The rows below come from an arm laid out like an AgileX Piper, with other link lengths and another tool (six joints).
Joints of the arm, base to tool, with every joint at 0 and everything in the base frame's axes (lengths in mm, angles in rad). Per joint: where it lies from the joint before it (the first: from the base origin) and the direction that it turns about. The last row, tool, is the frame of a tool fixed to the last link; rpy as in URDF.
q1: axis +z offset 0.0 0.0 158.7
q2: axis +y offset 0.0 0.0 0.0
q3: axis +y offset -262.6 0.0 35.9
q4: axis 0.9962 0 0.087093 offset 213.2 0.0 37.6
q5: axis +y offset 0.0 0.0 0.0
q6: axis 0.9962 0 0.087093 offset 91.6 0.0 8.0
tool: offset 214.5 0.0 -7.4 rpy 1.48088 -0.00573 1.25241
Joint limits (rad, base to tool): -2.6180..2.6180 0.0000..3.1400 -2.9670..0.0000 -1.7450..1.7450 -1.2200..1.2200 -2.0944..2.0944
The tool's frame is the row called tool.
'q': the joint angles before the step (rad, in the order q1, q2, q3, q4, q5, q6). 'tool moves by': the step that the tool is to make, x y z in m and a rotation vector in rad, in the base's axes. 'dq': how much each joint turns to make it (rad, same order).
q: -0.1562, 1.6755, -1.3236, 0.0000, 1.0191, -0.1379
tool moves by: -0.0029, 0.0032, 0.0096, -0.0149, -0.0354, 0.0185
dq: 0.0161, -0.0586, 0.0408, -0.0099, -0.0194, 0.0002
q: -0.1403, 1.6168, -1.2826, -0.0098, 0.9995, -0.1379
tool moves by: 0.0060, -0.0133, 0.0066, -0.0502, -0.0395, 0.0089
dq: 0.0000, -0.0235, 0.0173, -0.0473, -0.0398, 0.0041
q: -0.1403, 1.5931, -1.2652, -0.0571, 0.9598, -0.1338
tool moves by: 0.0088, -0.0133, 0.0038, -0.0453, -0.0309, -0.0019
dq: 0.0001, -0.0001, 0.0029, -0.0497, -0.0386, 0.0184
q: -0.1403, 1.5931, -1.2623, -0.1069, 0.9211, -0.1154
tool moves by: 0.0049, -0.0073, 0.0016, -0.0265, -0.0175, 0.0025
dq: 0.0002, -0.0002, 0.0063, -0.0290, -0.0266, 0.0086
